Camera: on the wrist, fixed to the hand. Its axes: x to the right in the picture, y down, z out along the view.
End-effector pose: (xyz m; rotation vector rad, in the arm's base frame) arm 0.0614 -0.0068 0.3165 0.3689 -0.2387 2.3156
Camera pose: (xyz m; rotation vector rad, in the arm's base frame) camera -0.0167 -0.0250 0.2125 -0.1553 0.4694 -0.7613
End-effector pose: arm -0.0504 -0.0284 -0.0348 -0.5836 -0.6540 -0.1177
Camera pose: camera 0.0329 -0.0242 -0.1362 -1.0565 0.3214 2.9118
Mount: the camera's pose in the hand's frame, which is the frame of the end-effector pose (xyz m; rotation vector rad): 0.0051 0.0751 -0.1076 -0.0395 -0.5753 3.0429
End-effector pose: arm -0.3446 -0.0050 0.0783 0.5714 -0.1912 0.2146
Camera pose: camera -0.3459 0.1168 0.0293 0.2328 1.3497 -2.6112
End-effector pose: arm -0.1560 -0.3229 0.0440 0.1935 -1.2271 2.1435
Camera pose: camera -0.1854 -0.2591 -0.0670 0.6467 0.3205 -0.6638
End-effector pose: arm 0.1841 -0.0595 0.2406 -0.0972 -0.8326 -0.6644
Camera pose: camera 0.3005 -0.0380 0.1838 -1.2500 -0.3232 2.2845
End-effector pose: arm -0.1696 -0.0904 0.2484 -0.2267 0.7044 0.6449
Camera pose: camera -0.2701 -0.0723 0.1659 -1.0384 0.1471 -2.4789
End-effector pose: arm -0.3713 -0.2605 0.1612 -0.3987 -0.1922 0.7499
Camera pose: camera -0.3811 -0.2377 0.0323 0.1029 -0.0377 -2.4104
